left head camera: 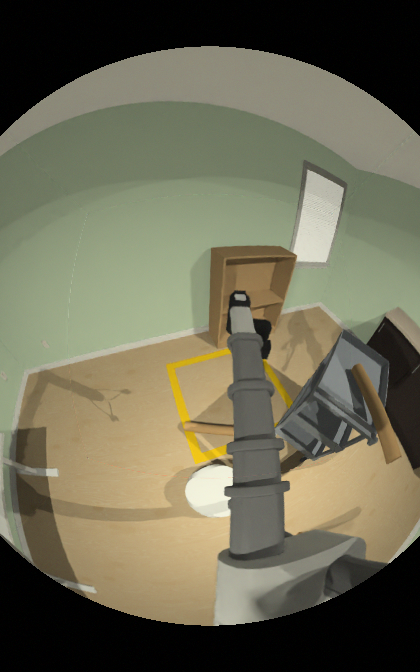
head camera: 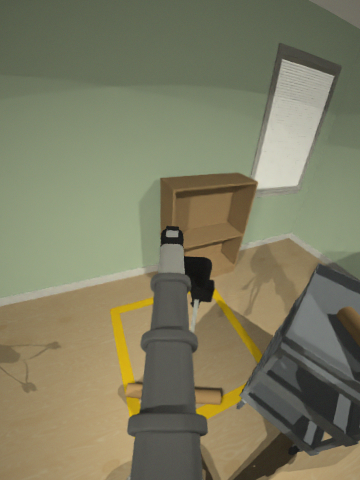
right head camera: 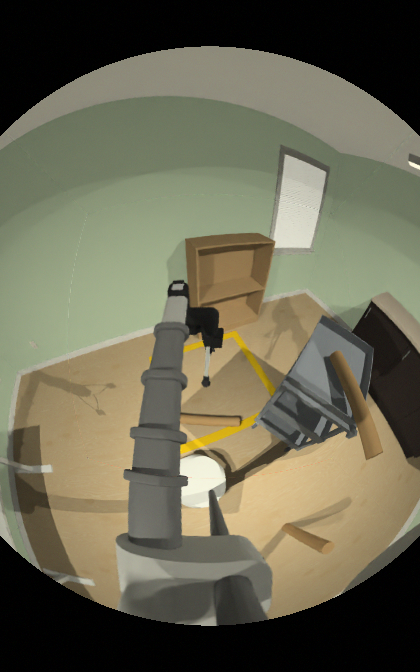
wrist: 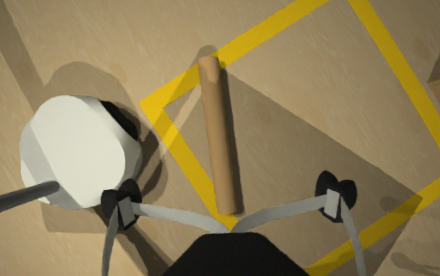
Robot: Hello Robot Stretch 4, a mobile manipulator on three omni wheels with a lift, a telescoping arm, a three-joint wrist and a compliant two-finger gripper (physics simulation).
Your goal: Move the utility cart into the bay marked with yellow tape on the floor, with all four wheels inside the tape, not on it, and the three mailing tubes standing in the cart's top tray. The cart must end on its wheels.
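Observation:
The grey utility cart looks upright beside the right side of the yellow tape bay. Its near left corner overlaps the tape in the head view; most wheels are hidden. One brown mailing tube leans out of its top tray. A second tube lies on the floor across a tape corner. A third tube is on the floor at lower right. My gripper is open and empty above the second tube's end.
A brown bookcase stands at the wall behind the bay. A dark cabinet stands right of the cart. A white round base is just outside the bay's near edge.

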